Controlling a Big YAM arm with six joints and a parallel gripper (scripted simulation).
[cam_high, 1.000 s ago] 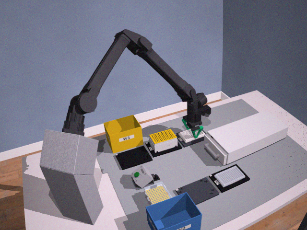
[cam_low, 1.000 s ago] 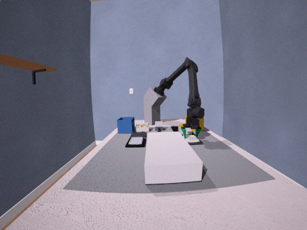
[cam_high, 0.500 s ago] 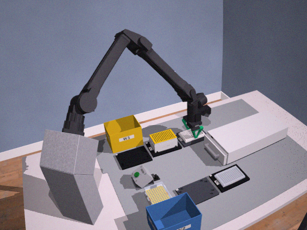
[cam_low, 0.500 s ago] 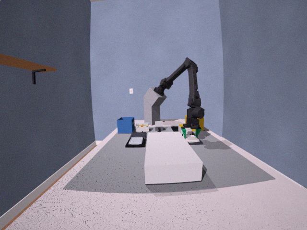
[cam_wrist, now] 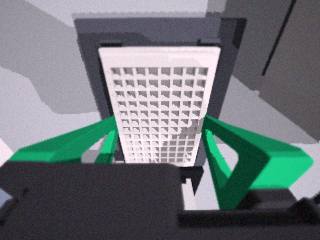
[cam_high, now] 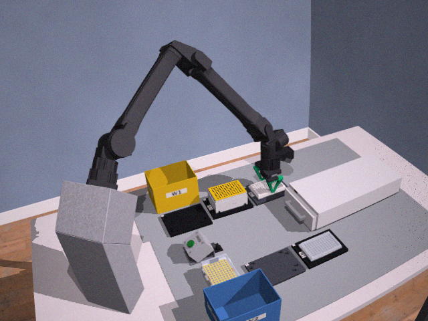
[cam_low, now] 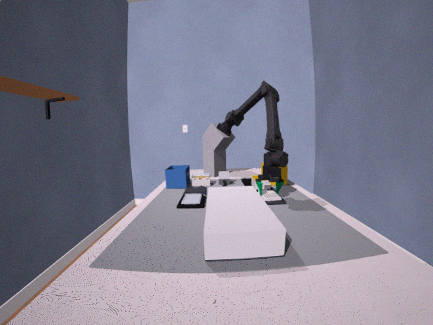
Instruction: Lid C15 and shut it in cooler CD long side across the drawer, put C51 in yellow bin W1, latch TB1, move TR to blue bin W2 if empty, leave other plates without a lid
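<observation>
The white assay plate is 10 mm below my hand. Also, from my hand: N1 label 70 mm behind, 20 mm to the right, 20 mm below; clear plate lid 160 mm to the right, 160 mm ahead; tip rack TR 180 mm behind, 50 mm to the right, 20 mm above.
</observation>
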